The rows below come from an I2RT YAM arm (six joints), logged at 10 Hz.
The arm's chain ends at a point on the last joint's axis. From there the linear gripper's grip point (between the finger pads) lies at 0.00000 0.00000 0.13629 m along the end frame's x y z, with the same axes.
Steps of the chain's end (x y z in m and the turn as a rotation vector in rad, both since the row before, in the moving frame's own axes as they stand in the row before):
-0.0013 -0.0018 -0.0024 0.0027 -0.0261 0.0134
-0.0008 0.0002 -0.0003 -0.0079 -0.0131 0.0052
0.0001 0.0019 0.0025 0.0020 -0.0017 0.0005
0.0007 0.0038 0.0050 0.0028 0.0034 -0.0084
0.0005 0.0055 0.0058 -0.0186 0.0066 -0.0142
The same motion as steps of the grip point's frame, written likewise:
-0.0049 -0.0022 -0.0024 0.0027 -0.0261 0.0134
-0.0026 0.0013 -0.0003 -0.0079 -0.0131 0.0052
-0.0001 0.0016 0.0025 0.0020 -0.0017 0.0005
0.0012 0.0034 0.0050 0.0028 0.0034 -0.0084
0.0014 0.0080 0.0058 -0.0186 0.0066 -0.0142

